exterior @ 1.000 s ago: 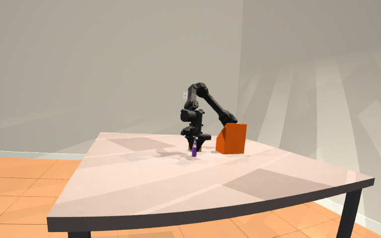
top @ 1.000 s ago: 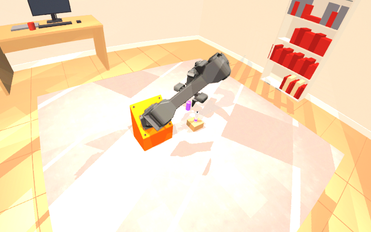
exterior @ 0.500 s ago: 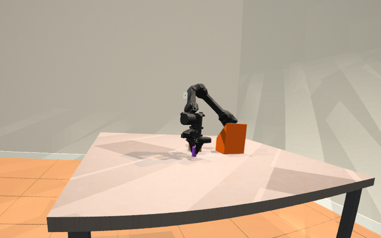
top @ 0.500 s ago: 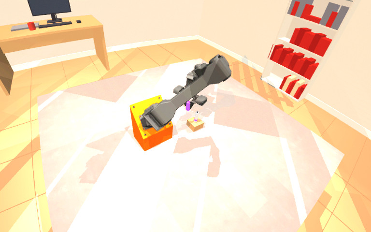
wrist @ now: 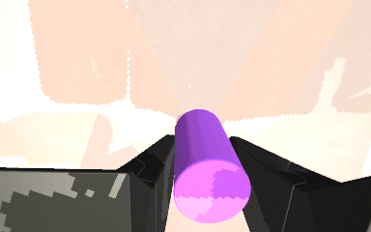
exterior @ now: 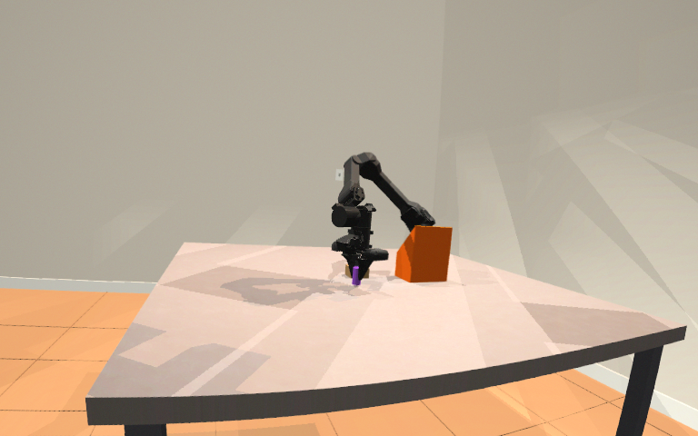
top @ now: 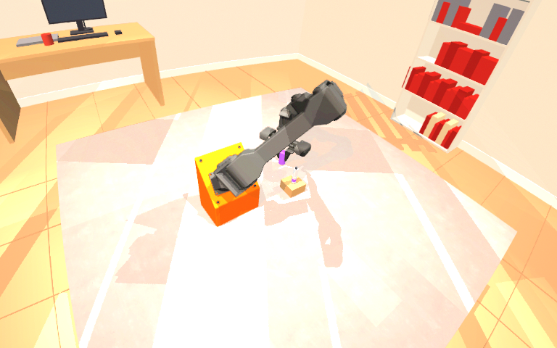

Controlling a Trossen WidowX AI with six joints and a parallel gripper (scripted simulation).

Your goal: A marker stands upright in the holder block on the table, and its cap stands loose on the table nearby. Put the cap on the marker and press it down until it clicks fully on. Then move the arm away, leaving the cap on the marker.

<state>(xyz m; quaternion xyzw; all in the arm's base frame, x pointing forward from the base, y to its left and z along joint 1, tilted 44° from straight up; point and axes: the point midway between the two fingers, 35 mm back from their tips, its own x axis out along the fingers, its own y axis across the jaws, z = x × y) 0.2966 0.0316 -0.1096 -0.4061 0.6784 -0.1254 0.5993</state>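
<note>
Right now the tan holder block is 5 cm behind my gripper tip and 13 cm to the right of it. The rest, counted from my gripper tip: purple cap 1 cm above.
</note>
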